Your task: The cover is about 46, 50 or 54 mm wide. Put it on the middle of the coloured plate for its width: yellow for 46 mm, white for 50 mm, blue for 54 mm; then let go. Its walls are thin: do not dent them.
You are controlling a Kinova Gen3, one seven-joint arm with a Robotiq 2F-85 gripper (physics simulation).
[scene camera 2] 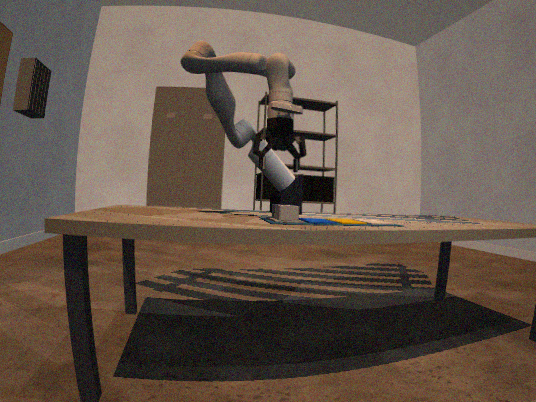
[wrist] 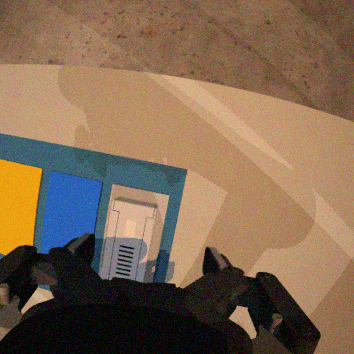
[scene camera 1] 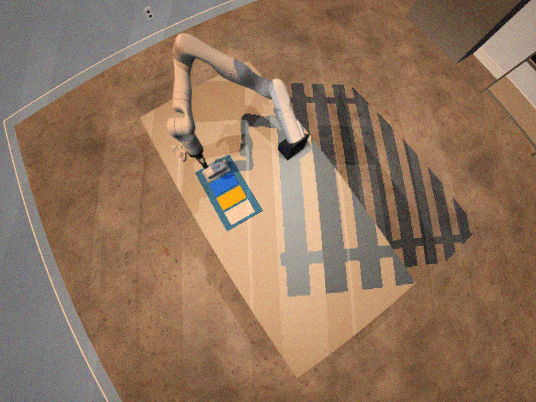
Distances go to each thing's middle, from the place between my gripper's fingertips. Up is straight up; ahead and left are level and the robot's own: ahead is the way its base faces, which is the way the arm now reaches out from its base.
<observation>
Right now the grey cover (wrist: 132, 213) is 11 cm below my hand, 4 cm behind it and 3 cm to the left of it. Round my hand: blue plate (wrist: 71, 206) (13 cm below, 12 cm to the left, 4 cm behind); then teal board (scene camera 1: 230, 165) (17 cm to the left, 14 cm below, 4 cm behind).
</observation>
